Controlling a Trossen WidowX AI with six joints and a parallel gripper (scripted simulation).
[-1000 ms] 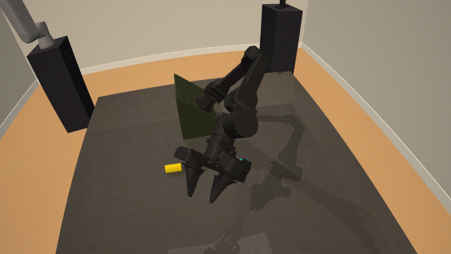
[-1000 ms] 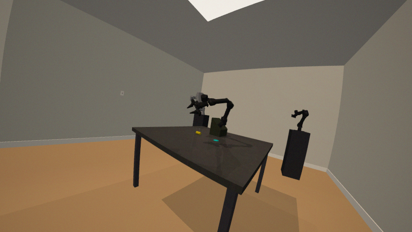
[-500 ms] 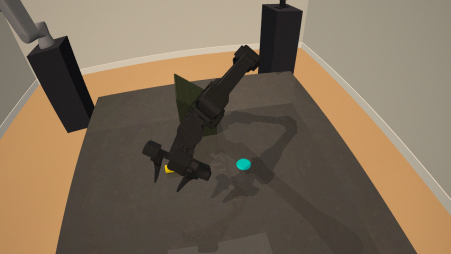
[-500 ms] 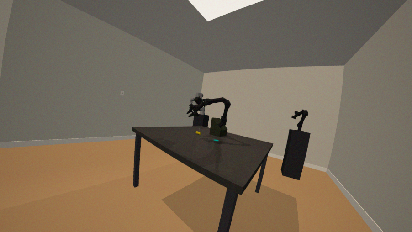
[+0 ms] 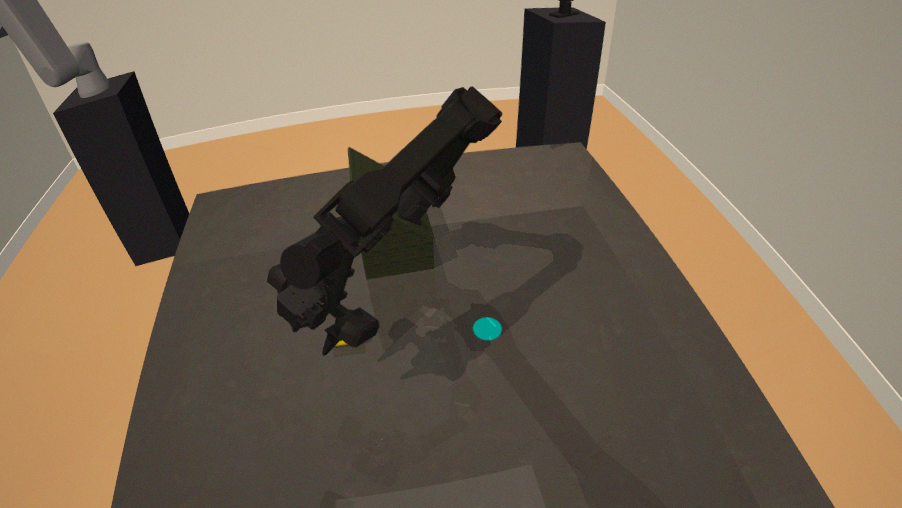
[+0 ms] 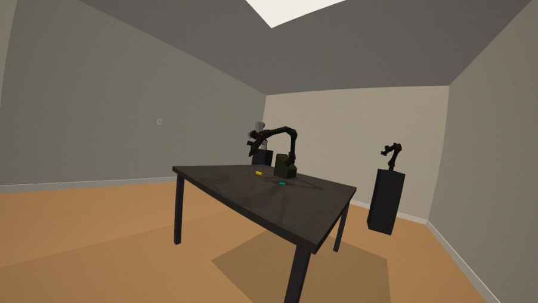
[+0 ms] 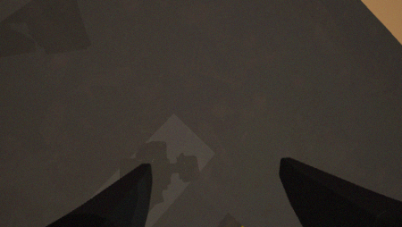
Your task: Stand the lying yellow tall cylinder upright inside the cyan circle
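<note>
My gripper tip is 13 cm past the yellow tall cylinder, 6 cm to the right of it and 17 cm above it. From my gripper tip the other things lie so: cyan circle 6 cm behind, 34 cm to the left, 18 cm below.
</note>
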